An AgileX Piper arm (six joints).
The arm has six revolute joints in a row. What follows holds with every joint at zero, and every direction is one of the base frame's.
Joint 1 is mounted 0.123 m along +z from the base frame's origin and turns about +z.
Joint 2 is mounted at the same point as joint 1 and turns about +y.
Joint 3 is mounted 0.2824 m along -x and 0.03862 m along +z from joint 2 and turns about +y.
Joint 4 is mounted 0.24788 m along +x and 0.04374 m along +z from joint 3 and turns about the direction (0.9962, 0, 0.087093).
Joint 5 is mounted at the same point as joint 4 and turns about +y.
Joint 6 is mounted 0.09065 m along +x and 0.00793 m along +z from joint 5 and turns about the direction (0.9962, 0, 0.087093).
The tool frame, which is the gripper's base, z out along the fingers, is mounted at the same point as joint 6; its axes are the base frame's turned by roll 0, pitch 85.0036 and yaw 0 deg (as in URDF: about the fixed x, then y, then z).
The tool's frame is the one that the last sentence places.
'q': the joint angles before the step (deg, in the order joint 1, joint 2, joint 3, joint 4, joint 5, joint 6). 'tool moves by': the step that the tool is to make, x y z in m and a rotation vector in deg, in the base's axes. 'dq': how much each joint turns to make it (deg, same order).
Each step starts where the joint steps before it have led.
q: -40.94 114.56 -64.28 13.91 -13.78 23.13
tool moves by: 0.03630 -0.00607 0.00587 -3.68 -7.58 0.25
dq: 2.67 4.71 -7.05 -0.41 -5.76 3.67
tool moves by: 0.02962 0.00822 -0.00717 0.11 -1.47 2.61
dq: 3.01 3.90 -4.92 -0.06 -0.01 1.11
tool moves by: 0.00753 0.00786 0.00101 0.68 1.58 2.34
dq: 1.11 0.00 -0.97 -1.34 2.74 0.29
